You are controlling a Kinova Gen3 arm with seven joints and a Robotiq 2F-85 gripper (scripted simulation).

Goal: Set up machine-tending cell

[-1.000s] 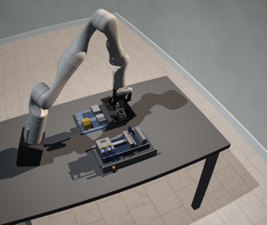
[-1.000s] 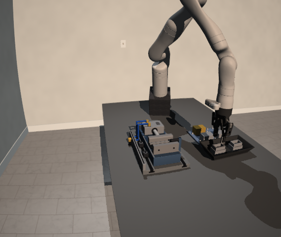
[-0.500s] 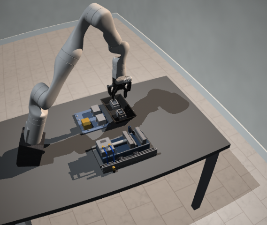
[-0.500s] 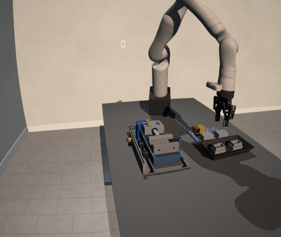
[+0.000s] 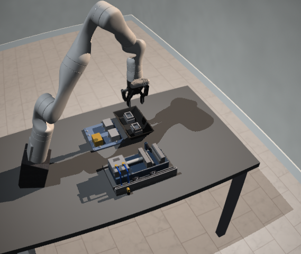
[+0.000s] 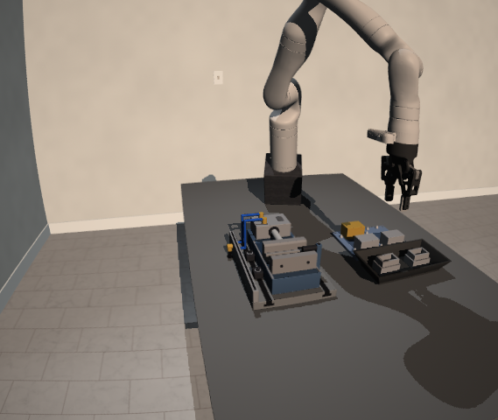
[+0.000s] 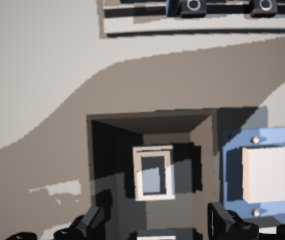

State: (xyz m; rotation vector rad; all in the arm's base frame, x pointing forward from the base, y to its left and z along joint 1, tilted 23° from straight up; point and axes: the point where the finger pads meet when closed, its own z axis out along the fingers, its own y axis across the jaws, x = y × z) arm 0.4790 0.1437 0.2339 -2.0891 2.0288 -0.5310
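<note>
The brass blank lies 210 mm behind my hand, 170 mm below it and 10 mm to the left of it.
</note>
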